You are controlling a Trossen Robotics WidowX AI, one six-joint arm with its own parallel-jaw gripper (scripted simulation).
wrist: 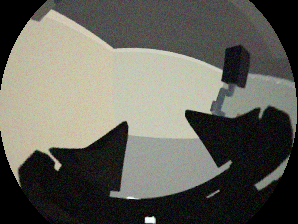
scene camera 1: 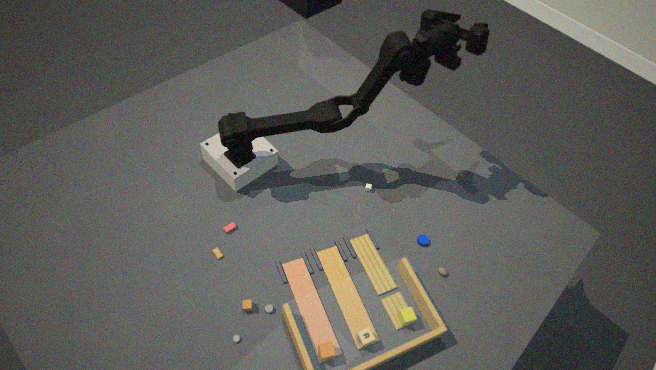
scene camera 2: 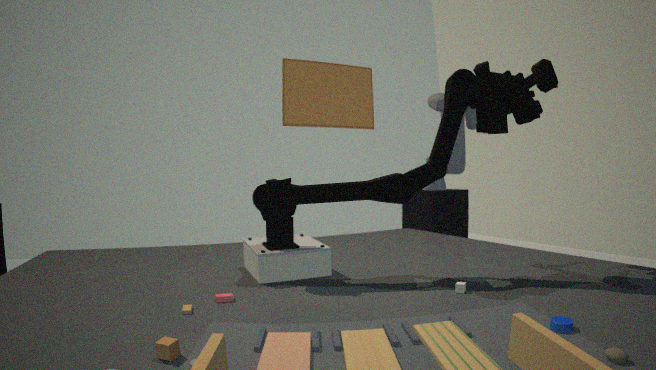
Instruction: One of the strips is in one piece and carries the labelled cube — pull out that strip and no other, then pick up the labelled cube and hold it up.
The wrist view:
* my gripper
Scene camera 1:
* my gripper
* green-striped strip
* wooden three-sided frame
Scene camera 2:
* my gripper
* wooden three-sided frame
